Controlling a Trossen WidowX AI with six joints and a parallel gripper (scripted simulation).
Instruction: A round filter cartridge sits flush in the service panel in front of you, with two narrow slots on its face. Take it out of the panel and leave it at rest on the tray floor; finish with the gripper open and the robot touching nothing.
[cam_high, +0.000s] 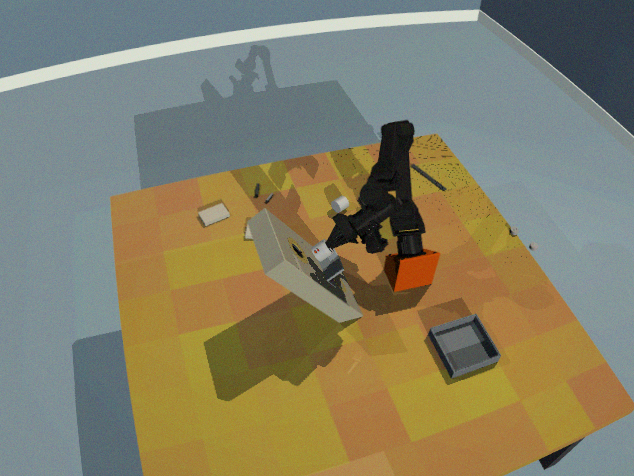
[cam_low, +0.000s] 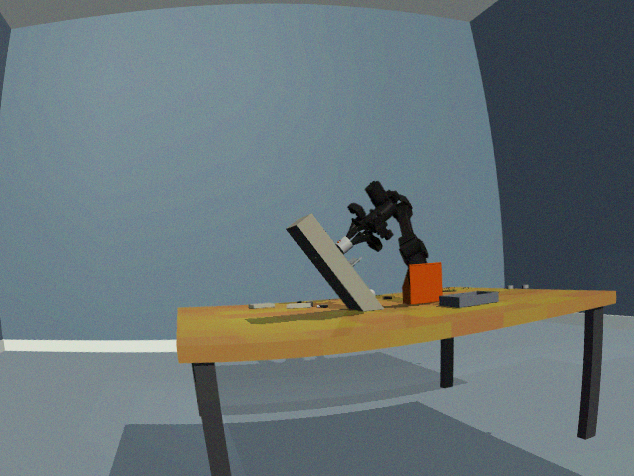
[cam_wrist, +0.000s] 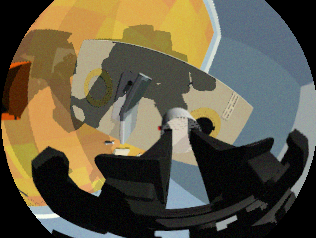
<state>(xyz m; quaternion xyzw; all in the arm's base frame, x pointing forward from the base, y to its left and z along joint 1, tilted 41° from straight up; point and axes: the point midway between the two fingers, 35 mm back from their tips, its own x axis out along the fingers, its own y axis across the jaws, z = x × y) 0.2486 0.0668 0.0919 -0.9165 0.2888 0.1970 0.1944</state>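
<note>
The small grey bracket is 9 cm below my gripper tip and 1 cm behind it. Round my gripper tip: dark grey tray: 30 cm behind, 29 cm to the left, 21 cm below; then beige service panel: 7 cm below, 4 cm ahead; then white round filter cartridge: 1 cm below, 1 cm ahead.
</note>
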